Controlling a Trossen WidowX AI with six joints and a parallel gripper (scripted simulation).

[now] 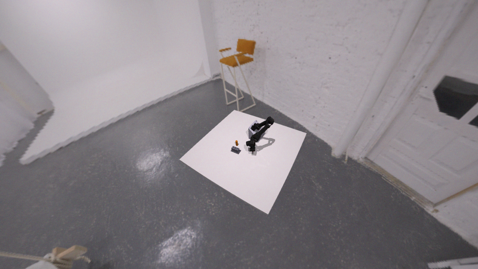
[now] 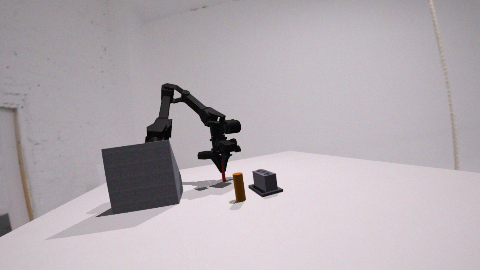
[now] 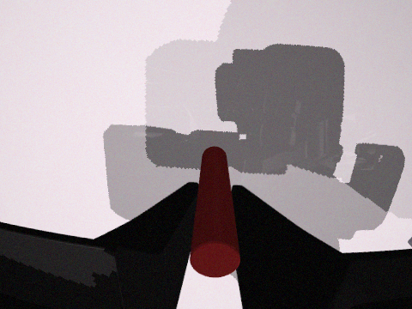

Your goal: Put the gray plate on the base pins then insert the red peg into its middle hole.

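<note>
My gripper tip is 220 mm to the left of the gray plate and 80 mm short of it. The rest, counted from my gripper tip: orange cylinder (250 mm to the right, 30 mm behind); red peg (right at my gripper tip); dark flat base (210 mm to the right, 70 mm ahead, 30 mm below).
</note>
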